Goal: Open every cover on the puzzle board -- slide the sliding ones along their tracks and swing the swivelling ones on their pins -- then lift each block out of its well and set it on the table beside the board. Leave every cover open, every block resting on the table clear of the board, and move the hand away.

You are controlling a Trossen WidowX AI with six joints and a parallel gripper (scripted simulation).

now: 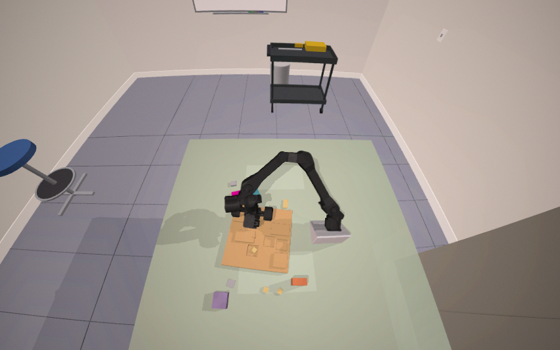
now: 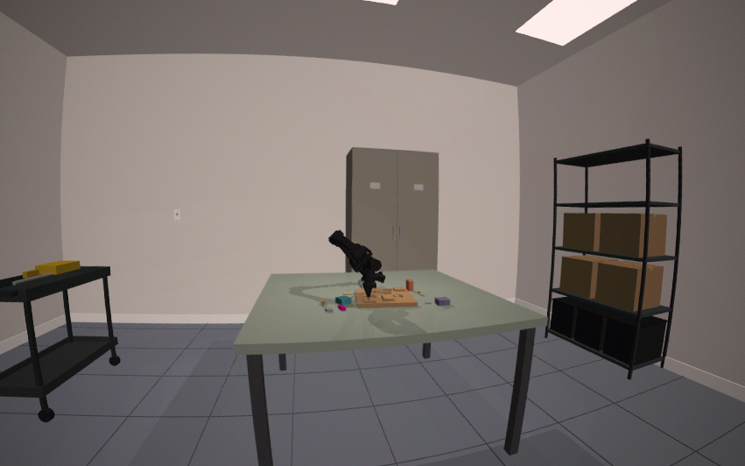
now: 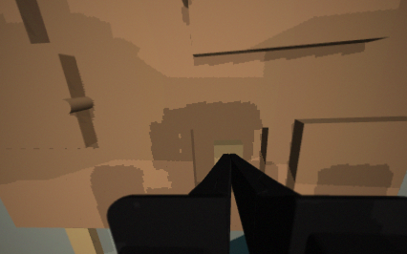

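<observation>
My gripper tip is now 13 cm to the left of the teal block, 1 cm short of it and 1 cm above it. From my gripper tip the other things lie so: orange stick: 23 cm to the right, 2 cm ahead, 1 cm below; orange block: 28 cm to the left, 21 cm behind, 1 cm above; magenta bar: 15 cm to the right, 11 cm ahead, 1 cm below.
</observation>
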